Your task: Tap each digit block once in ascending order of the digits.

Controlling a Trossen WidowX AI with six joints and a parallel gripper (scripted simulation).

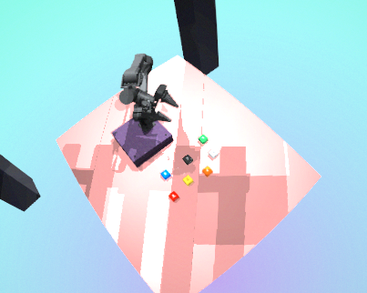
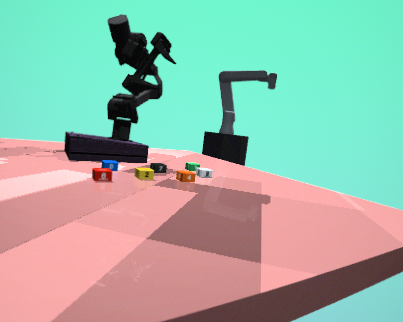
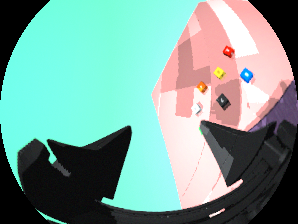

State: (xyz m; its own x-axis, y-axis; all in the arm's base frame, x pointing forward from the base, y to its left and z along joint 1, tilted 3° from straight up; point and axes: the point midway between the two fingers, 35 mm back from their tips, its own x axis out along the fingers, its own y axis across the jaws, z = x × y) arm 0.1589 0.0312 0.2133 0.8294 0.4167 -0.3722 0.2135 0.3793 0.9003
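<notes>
The blue block lies 240 mm below my gripper tip, 150 mm to the right of it and 60 mm ahead of it. From my gripper tip the other things lie so: white block (240 mm below, 130 mm ahead, 70 mm to the left); dark grey block (240 mm below, 70 mm ahead, 30 mm to the right); green block (240 mm below, 90 mm to the left, 40 mm ahead).
</notes>
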